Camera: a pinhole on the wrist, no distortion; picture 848 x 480 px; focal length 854.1 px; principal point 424.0 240.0 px. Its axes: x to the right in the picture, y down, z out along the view. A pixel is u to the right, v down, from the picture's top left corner.
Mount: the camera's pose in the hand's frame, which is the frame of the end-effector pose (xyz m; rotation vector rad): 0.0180 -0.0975 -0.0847 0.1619 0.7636 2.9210
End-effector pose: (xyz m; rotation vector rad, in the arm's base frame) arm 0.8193 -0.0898 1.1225 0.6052 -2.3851 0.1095
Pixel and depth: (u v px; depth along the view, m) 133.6 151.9 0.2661
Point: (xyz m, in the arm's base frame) 0.6293 -0.1395 1.1191
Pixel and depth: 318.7 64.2 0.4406
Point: 0.4969 -0.0374 1.0307
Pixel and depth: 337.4 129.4 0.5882
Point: 0.3759 -0.0267 0.9455
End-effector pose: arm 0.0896 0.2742 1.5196 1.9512 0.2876 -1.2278
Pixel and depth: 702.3 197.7 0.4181
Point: -0.0439 -0.0064 1.5805
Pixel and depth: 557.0 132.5 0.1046
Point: 0.0788 0.2922 1.4883
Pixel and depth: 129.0 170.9 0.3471
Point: 0.0985 0.0448 1.3619
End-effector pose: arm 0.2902 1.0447 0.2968 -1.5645 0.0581 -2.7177
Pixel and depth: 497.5 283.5 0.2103
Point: 0.3668 1.0443 0.3727
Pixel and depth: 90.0 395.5 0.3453
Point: 0.3978 1.0385 0.5810
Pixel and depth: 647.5 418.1 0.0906
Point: 0.2929 1.1114 0.3059
